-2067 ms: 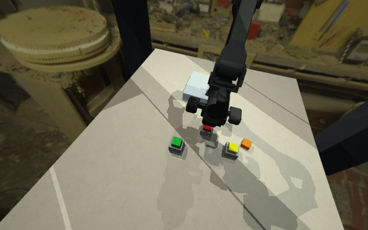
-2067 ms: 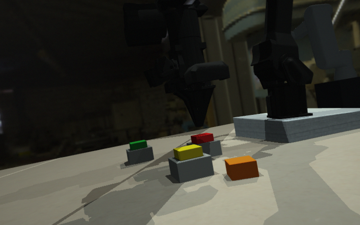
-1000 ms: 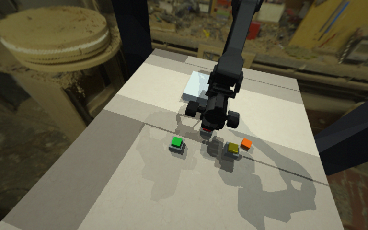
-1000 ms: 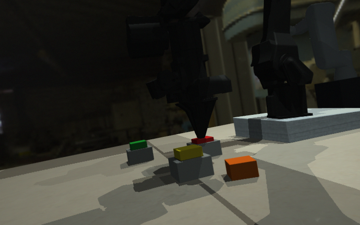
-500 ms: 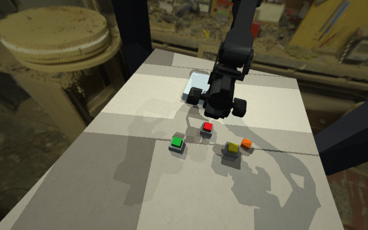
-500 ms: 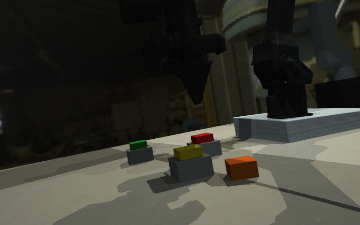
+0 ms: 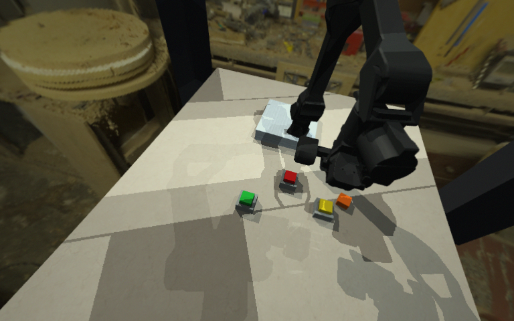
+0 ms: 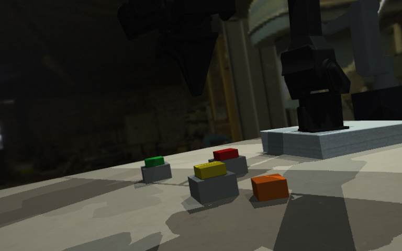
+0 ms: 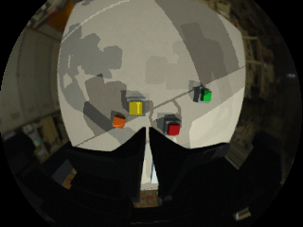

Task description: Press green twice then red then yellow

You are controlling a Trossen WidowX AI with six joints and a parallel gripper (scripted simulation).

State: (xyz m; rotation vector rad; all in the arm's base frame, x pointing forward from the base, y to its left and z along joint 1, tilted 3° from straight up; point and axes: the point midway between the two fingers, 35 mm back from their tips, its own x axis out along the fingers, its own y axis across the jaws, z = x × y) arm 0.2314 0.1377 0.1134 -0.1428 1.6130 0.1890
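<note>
The yellow button is 9 cm below my gripper tip and 3 cm to the left of it. Also, from my gripper tip: orange block 12 cm below, 7 cm to the left, 6 cm behind; then red button 9 cm to the right, 9 cm below, 4 cm behind; then green button 17 cm to the right, 9 cm below, 9 cm ahead.
</note>
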